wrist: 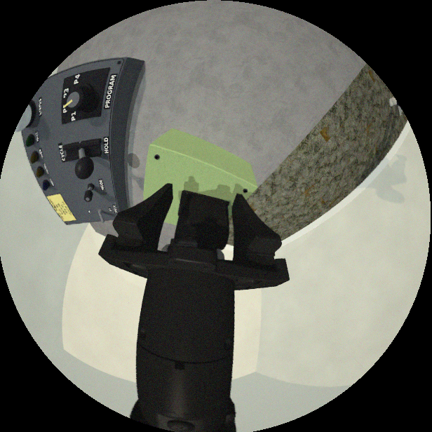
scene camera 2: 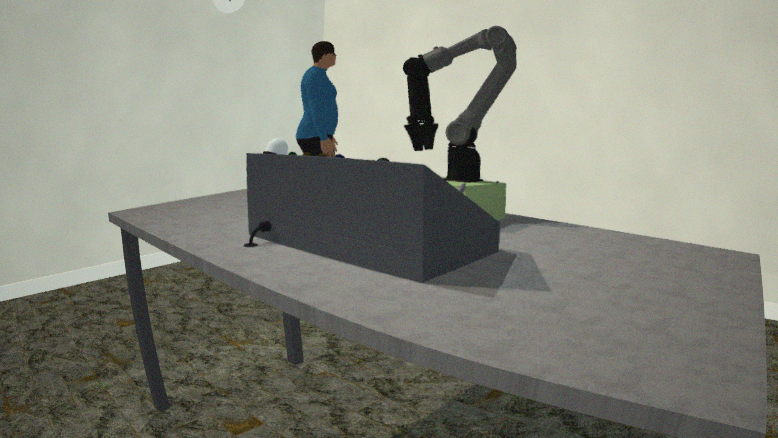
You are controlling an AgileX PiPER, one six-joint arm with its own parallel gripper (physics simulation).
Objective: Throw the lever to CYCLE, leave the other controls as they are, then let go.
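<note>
The dark console (scene camera 2: 337, 212) (wrist: 109, 172) stands on the table, its sloped panel facing the arm's base. In the wrist view the lever (wrist: 84, 167) has a black ball knob and rises from a slot between the CYCLE and HOLD labels. The knob looks about midway between them; which setting it is in I cannot tell. The PROGRAM dial (wrist: 73, 100) has a yellow pointer near a partly hidden label between P1 and P3. The small MODE switch (wrist: 89, 193) is beside the lever. My gripper (scene camera 2: 423, 149) (wrist: 203, 194) is open and empty, high above and away from the panel.
The arm stands on a green block (scene camera 2: 484, 200) (wrist: 177, 160). A person in blue (scene camera 2: 318, 103) stands beyond the console. A white dome (scene camera 2: 276, 146), several coloured lamps and a yellow note (wrist: 61, 207) are on the console. A black cable (scene camera 2: 255, 233) is at its back on the table (scene camera 2: 626, 304).
</note>
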